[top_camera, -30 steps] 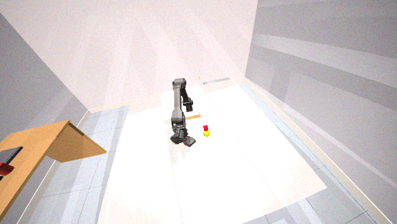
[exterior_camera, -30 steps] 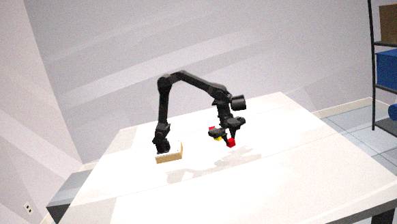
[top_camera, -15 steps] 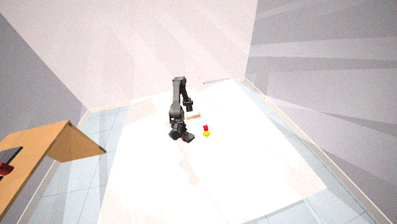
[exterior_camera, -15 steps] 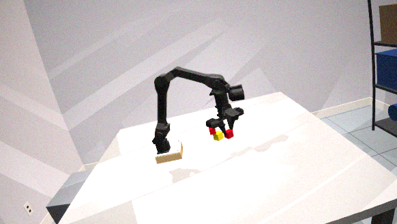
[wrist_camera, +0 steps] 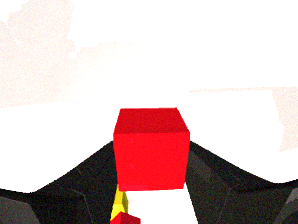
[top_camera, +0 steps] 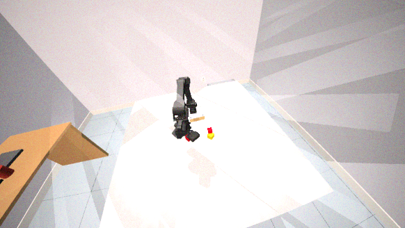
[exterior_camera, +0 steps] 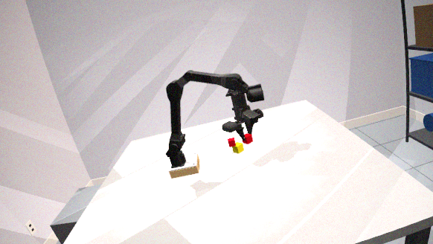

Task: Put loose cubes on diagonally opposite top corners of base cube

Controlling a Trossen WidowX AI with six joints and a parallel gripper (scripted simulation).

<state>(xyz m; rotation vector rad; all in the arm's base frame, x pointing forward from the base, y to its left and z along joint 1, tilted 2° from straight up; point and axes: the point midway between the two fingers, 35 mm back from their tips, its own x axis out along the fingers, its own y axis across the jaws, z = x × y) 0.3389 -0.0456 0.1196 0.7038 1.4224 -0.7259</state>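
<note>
Now: gripper tip 160 mm to the right of the red cube, 80 mm past it and 70 mm above it. From my gripper tip the other things lie so: yellow cube 160 mm to the left, 100 mm below, 60 mm behind.
</note>
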